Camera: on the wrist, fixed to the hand. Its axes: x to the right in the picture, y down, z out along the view.
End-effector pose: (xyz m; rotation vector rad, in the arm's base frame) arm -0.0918 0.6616 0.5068 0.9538 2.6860 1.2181
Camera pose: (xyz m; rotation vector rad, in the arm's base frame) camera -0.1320 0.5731 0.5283 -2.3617 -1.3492 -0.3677
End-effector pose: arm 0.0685 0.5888 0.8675 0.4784 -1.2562 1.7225
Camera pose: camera 0.1336 0.6624 0.8514 0.1373 1.2236 -2.4087
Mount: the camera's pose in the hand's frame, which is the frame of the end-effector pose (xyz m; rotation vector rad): -0.0117 -0.0503 -0.0851 0.3396 -0.2430 1.4625
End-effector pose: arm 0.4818 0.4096 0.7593 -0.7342 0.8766 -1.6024
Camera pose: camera 0.3871 0.4403 0.7565 0.0639 0.6315 -0.3006
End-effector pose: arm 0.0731 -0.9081 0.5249 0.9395 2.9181 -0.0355
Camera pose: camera 0.0477 -0.9519 0.6106 2.5436 1.4255 -0.4850
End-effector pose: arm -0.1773 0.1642 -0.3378 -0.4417 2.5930 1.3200
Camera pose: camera -0.1522 0.0691 -0.3226 -1.5842 -2.3350 -0.7978
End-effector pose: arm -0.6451 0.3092 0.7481 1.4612 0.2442 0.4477
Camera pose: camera -0.6845 0.3783 0.6882 1.8190 -1.0781 1.4129
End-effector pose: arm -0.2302 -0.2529 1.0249 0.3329 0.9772 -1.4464
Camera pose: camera -0.3048 -0.1916 1.0007 0.8602 0.0956 -0.2514
